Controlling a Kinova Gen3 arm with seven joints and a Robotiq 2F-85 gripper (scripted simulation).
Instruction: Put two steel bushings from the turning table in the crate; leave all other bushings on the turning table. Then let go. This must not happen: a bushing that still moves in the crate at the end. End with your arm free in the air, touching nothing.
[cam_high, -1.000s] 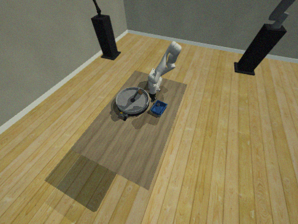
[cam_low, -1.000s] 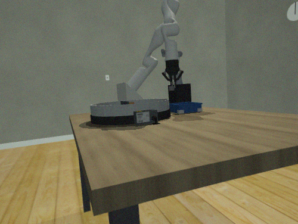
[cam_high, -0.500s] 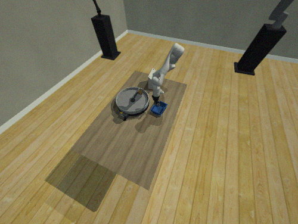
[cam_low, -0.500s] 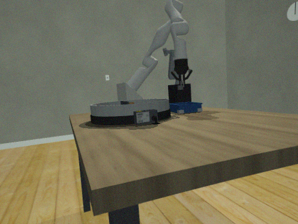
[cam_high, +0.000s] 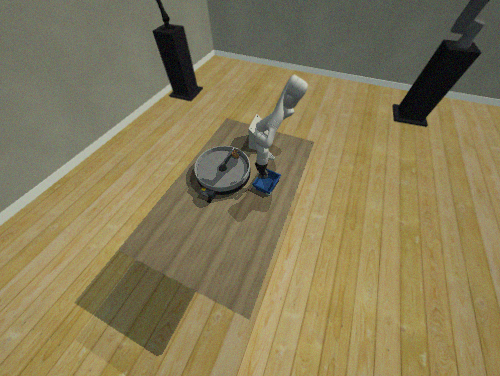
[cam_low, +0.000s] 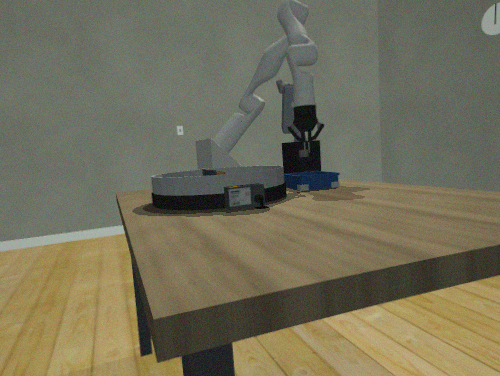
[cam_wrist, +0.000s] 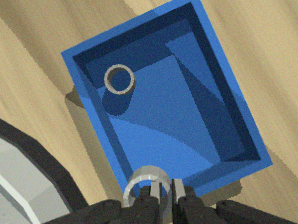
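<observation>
The blue crate lies 50 mm behind my hand, 30 mm to the left of it and 120 mm below it. Also, from my hand: grey turning table: 20 mm behind, 320 mm to the right, 100 mm below.
</observation>
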